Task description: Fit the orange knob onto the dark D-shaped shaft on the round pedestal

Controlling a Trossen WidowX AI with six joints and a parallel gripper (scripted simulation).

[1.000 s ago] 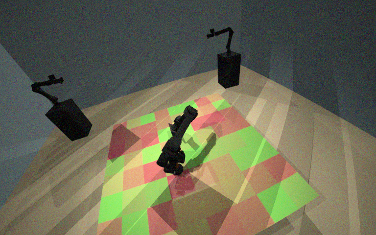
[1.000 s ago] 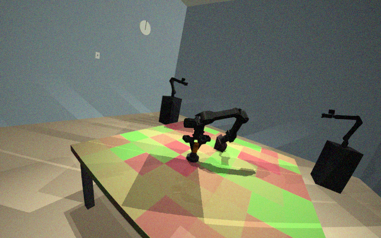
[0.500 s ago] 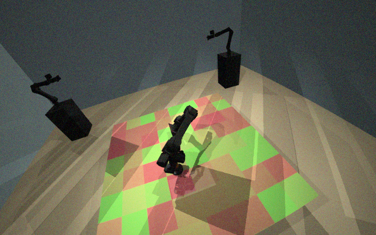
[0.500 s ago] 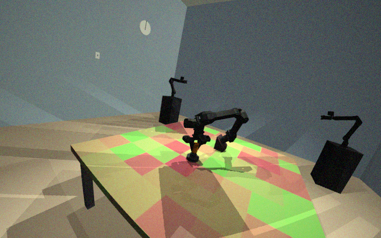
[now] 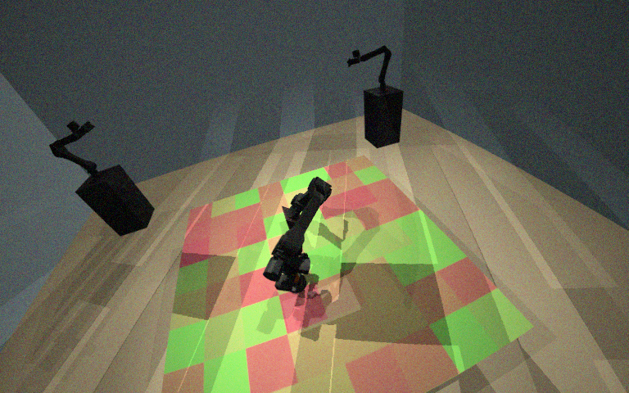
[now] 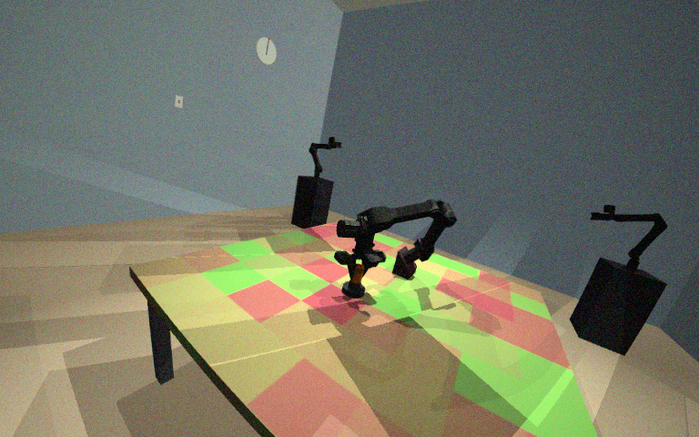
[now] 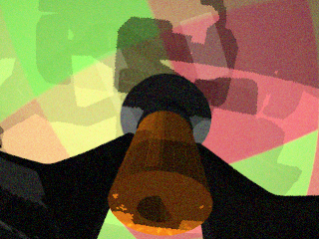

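My gripper tip is now 30 mm above the round dark pedestal. The rest, counted from my gripper tip: orange knob: 20 mm above.
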